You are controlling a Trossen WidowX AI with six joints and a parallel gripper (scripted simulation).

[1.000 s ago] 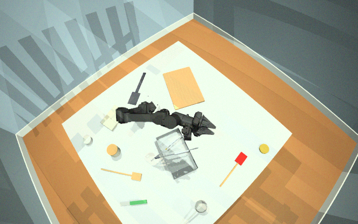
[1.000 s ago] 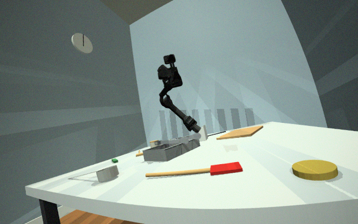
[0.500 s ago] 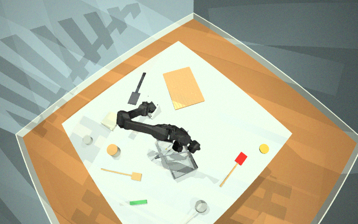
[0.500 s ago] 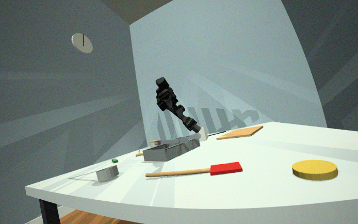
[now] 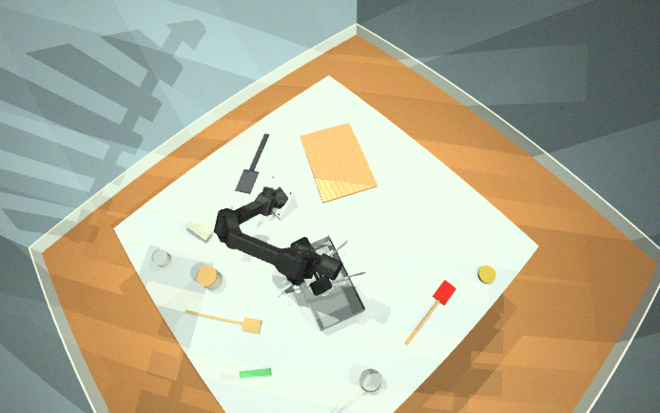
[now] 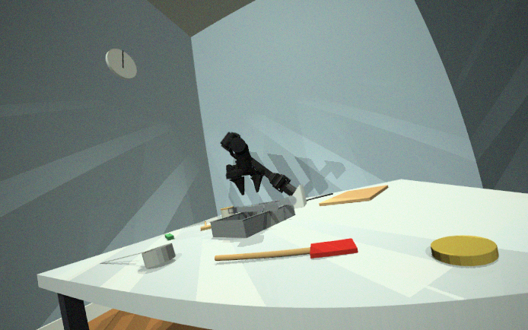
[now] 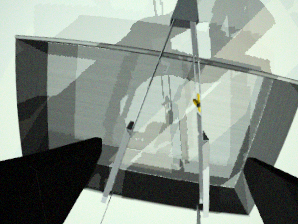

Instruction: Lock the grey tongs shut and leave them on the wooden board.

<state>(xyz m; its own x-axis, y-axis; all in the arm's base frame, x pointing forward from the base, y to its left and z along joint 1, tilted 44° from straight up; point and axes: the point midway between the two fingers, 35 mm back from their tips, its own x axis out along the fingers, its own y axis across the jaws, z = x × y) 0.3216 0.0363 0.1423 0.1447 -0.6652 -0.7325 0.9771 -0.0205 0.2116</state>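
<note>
Now: the yellow mark 20 mm behind my gripper tip, 20 mm to the right of it and 60 mm below it. The rest, counted from my gripper tip: roasting tin (30 mm ahead, 20 mm to the left, 100 mm below); red spatula (340 mm ahead, 280 mm to the left, 120 mm below); cream pad (480 mm behind, 210 mm to the right, 110 mm below).
</note>
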